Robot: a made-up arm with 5 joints.
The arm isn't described. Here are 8 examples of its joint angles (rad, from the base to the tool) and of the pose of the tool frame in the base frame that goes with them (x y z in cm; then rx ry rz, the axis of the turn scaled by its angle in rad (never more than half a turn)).
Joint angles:
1: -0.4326 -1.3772 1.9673 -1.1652 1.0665
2: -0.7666 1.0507 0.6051 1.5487 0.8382
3: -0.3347 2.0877 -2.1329 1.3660 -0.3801
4: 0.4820 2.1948 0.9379 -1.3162 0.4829
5: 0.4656 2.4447 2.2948 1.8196 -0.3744
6: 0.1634 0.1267 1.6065 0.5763 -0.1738
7: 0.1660 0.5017 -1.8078 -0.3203 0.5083
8: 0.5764 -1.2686 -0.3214 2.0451 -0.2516
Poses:
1: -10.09 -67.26 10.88 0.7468 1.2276 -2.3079
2: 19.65 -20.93 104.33 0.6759 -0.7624 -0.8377
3: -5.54 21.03 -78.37 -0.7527 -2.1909 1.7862
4: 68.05 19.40 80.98 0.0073 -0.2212 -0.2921
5: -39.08 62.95 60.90 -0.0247 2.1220 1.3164
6: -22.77 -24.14 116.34 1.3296 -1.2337 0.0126
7: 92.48 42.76 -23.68 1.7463 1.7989 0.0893
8: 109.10 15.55 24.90 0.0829 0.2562 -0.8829
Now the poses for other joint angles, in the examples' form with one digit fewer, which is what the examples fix.
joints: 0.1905 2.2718 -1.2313 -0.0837 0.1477
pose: 34.7 -88.3 -41.8 2.554 0.002 -1.327
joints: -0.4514 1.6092 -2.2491 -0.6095 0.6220
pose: 93.5 -46.4 -4.7 2.442 0.479 0.040
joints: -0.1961 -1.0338 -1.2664 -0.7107 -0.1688
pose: -4.5 89.8 -35.0 -0.091 1.868 0.442
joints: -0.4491 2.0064 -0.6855 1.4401 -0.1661
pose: -38.4 -75.4 -24.6 -1.325 -0.196 2.624
